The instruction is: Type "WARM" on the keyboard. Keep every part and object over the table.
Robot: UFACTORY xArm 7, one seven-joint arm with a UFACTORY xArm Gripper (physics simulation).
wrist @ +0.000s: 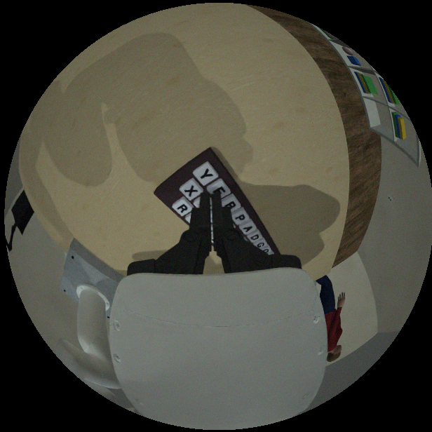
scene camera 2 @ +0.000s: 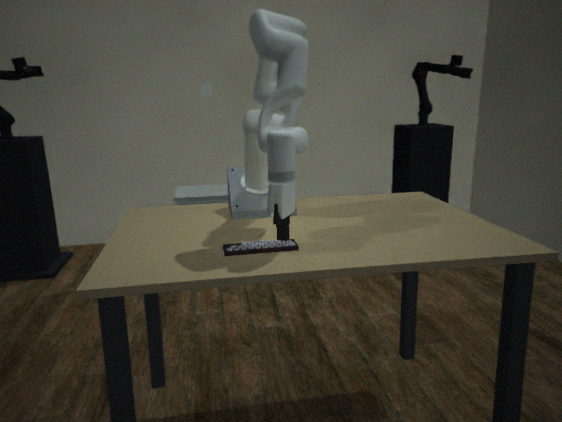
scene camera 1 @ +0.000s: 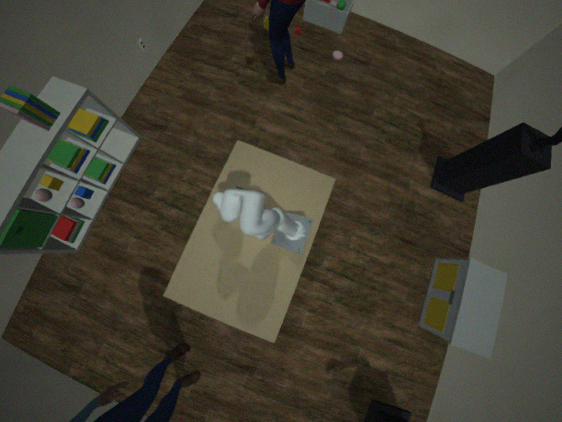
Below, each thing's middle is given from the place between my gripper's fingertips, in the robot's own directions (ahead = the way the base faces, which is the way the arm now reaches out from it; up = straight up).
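The keyboard (scene camera 2: 251, 247) is 20 mm below my hand, and it lies 70 mm to the right of my hand and 10 mm behind it.
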